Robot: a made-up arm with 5 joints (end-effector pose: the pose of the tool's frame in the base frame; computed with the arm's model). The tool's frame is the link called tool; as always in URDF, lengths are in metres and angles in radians. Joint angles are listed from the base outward.
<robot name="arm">
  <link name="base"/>
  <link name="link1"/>
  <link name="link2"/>
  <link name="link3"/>
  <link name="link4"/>
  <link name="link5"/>
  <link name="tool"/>
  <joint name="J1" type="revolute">
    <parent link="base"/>
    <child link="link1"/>
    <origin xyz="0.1 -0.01 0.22"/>
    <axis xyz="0 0 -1"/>
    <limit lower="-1.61" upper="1.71" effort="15" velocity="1.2"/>
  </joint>
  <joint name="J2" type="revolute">
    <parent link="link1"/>
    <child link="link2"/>
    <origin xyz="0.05 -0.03 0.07"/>
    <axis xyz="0 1 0"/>
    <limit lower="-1.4" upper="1.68" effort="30" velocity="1.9"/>
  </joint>
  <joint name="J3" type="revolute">
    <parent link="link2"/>
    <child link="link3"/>
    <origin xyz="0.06 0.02 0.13"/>
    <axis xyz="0 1 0"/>
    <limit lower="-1.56" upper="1.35" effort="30" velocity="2.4"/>
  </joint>
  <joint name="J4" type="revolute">
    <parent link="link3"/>
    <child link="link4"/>
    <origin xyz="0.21 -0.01 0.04"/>
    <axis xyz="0 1 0"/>
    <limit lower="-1.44" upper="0.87" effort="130" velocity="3"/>
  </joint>
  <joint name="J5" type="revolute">
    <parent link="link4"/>
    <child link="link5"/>
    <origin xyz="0.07 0.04 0"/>
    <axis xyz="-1 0 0"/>
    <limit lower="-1.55" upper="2.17" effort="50" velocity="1.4"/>
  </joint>
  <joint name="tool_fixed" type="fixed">
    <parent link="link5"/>
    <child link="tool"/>
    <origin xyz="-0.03 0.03 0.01" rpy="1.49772 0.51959 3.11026"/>
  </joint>
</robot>
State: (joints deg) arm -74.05 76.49 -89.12 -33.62 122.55
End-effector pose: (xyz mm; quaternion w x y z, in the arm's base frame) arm 208.1 413.0 354.7 0.4366 -0.6410 0.6273 -0.0702
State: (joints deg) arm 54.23 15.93 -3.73 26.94 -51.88
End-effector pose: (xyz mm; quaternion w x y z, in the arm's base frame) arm 362.7 -322.2 391.1 0.5287 0.3695 0.2056 0.7360
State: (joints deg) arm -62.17 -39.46 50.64 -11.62 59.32
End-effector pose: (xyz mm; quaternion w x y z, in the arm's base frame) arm 186.1 247.2 406.6 0.0809 0.6886 -0.6625 -0.2837
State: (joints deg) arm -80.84 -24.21 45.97 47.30 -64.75
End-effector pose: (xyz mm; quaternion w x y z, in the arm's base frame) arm 125.1 294.8 366.3 0.4454 -0.1887 -0.5440 -0.6856
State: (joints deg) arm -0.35 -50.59 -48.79 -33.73 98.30
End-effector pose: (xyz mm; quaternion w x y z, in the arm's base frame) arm 9.2 15.0 670.0 0.8815 -0.0679 0.3958 -0.2485
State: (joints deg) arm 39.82 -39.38 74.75 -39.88 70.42
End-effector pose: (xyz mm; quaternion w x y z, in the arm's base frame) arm 317.4 -139.9 317.9 0.1444 0.0769 0.9759 0.1444
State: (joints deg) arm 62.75 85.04 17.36 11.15 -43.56
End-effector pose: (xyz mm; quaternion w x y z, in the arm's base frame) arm 217.2 -161.4 -20.0 0.1588 0.8021 -0.0294 0.5749
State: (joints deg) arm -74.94 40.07 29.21 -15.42 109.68
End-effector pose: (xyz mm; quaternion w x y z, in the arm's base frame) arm 156.5 274.4 117.6 0.3684 0.7368 -0.4884 0.2880
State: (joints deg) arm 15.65 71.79 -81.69 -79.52 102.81
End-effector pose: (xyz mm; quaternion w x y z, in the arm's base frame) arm 514.6 -102.2 388.8 0.6232 -0.0316 0.7117 -0.3226
